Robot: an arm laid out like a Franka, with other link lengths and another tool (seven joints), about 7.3 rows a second.
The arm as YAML. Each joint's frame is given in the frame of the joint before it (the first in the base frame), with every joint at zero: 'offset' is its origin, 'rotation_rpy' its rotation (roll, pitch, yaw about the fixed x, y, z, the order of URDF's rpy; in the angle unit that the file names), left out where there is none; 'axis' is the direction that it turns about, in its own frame. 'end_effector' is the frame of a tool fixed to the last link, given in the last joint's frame.
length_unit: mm
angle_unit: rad
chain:
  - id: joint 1
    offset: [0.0, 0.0, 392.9]
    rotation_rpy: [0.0, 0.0, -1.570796]
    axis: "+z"
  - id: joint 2
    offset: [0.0, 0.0, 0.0]
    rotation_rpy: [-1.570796, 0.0, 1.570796]
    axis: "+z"
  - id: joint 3
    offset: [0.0, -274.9, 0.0]
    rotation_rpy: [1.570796, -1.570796, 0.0]
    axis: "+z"
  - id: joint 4
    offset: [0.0, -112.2, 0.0]
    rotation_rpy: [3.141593, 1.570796, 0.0]
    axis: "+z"
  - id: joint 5
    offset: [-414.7, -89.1, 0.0]
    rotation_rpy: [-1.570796, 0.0, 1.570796]
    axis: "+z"
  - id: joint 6
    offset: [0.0, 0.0, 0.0]
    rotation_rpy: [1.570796, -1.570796, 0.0]
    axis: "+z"
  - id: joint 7
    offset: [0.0, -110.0, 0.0]
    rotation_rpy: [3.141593, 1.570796, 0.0]
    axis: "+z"
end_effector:
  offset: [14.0, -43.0, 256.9]
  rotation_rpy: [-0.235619, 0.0, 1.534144]
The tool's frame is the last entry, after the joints.
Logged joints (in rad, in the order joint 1, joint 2, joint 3, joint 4, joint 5, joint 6, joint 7), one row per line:
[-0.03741, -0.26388, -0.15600, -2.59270, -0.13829, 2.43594, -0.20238]
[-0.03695, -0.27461, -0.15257, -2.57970, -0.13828, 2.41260, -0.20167]
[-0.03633, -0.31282, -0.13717, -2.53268, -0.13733, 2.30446, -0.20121]
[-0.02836, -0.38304, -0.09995, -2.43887, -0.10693, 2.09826, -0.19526]
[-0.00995, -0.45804, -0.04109, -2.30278, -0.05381, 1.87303, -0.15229]
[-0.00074, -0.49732, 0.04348, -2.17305, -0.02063, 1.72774, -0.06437]
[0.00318, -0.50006, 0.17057, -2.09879, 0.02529, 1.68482, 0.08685]
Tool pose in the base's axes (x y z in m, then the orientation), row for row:
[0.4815, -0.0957, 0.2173, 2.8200, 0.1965, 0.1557]
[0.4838, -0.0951, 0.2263, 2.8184, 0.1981, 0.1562]
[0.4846, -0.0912, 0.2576, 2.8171, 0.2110, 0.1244]
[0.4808, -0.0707, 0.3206, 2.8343, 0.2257, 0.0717]
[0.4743, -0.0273, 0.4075, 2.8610, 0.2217, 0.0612]
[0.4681, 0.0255, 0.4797, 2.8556, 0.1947, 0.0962]
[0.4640, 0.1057, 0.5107, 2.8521, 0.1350, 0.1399]
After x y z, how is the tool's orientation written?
As a rotation vector, in radians.
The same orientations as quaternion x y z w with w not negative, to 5 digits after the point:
[0.98409, 0.06857, 0.05433, 0.15461]
[0.98393, 0.06916, 0.05453, 0.15533]
[0.98400, 0.07370, 0.04345, 0.15629]
[0.98553, 0.07848, 0.02493, 0.14816]
[0.98762, 0.07653, 0.02113, 0.13527]
[0.98752, 0.06733, 0.03327, 0.13843]
[0.98772, 0.04675, 0.04845, 0.14097]

